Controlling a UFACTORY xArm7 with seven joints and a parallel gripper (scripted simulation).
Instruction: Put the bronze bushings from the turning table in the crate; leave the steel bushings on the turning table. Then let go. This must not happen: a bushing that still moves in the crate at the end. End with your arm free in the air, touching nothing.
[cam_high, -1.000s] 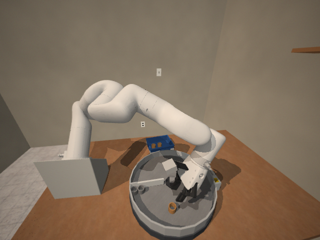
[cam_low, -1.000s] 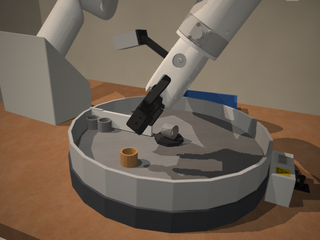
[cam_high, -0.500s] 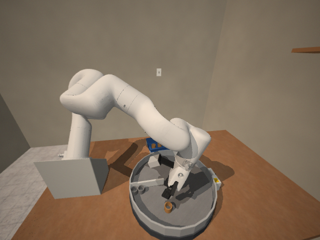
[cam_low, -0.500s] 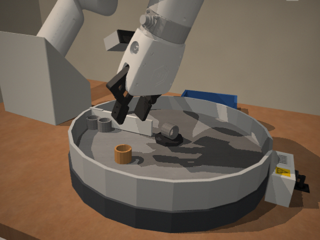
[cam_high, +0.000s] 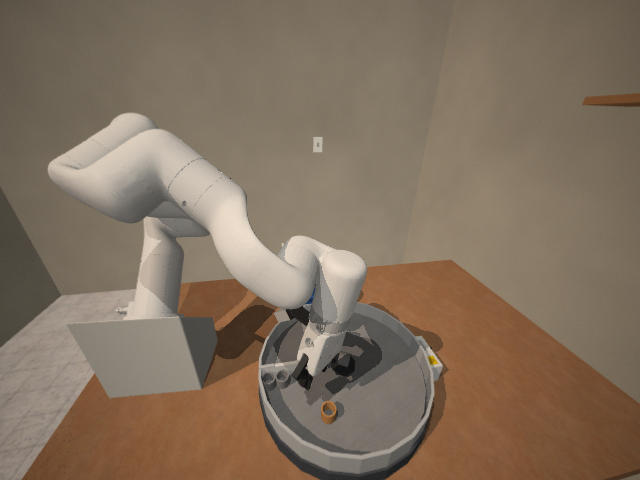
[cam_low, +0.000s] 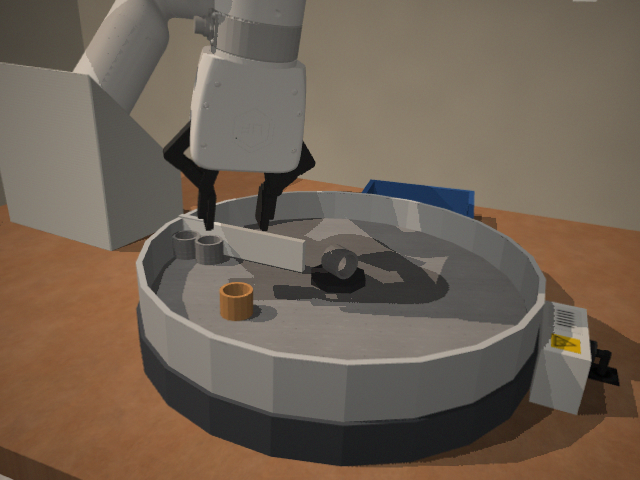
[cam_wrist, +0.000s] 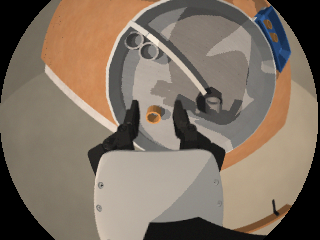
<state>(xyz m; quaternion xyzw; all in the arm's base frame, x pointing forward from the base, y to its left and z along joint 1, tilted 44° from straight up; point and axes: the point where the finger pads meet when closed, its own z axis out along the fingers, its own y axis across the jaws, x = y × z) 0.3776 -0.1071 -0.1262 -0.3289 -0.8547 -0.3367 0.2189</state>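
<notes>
Right now the blue crate is 70 mm ahead of my hand, 430 mm to the left of it and 120 mm below it. Round my hand: turning table (90 mm ahead, 70 mm to the left, 90 mm below).
</notes>
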